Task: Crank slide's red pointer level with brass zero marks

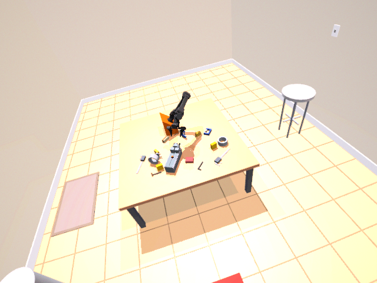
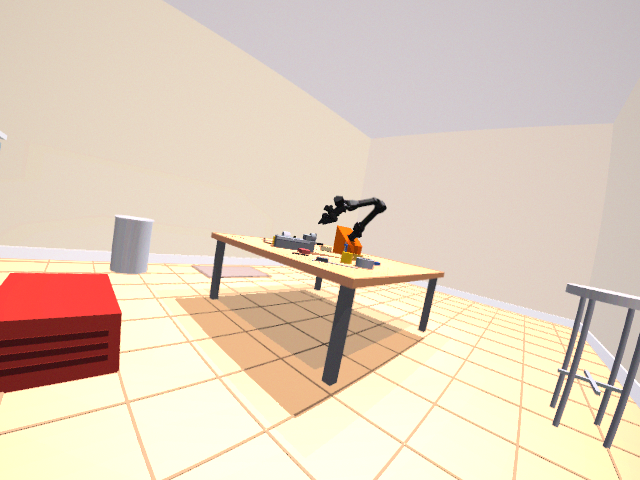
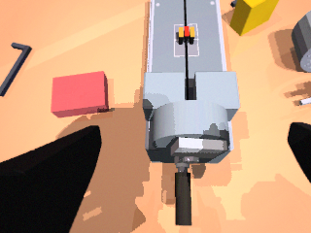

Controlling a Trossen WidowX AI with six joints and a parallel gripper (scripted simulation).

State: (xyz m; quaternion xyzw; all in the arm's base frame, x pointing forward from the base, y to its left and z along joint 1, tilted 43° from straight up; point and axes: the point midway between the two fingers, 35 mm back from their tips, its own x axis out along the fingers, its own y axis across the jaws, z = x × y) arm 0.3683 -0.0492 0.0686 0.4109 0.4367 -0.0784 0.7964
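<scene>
Now: gripper tip 2 cm past the dark crank handle, 1 cm to the right of it and 14 cm above it. From my gripper tip the other things lie so: red pointer (13 cm ahead, 9 cm to the right, 12 cm below); then red block (17 cm ahead, 6 cm to the left, 19 cm below).
</scene>
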